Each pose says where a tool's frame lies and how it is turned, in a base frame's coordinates. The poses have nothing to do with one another.
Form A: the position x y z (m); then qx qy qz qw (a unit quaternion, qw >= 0).
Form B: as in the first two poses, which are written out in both.
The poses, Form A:
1: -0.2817 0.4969 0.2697 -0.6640 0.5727 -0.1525 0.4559
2: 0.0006 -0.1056 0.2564 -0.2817 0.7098 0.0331 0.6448
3: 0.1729 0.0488 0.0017 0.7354 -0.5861 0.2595 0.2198
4: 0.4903 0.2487 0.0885 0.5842 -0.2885 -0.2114 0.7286
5: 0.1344 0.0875 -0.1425 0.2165 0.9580 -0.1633 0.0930
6: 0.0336 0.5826 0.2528 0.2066 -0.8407 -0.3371 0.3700
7: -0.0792 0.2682 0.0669 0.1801 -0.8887 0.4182 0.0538
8: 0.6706 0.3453 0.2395 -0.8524 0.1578 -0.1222 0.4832
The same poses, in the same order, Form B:
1: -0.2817 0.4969 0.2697 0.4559 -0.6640 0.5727 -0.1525
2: 0.0006 -0.1056 0.2564 0.6448 -0.2817 0.7098 0.0331
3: 0.1729 0.0488 0.0017 0.2198 0.7354 -0.5861 0.2595
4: 0.4903 0.2487 0.0885 0.7286 0.5842 -0.2885 -0.2114
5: 0.1344 0.0875 -0.1425 0.0930 0.2165 0.9580 -0.1633
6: 0.0336 0.5826 0.2528 0.3700 0.2066 -0.8407 -0.3371
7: -0.0792 0.2682 0.0669 0.0538 0.1801 -0.8887 0.4182
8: 0.6706 0.3453 0.2395 0.4832 -0.8524 0.1578 -0.1222
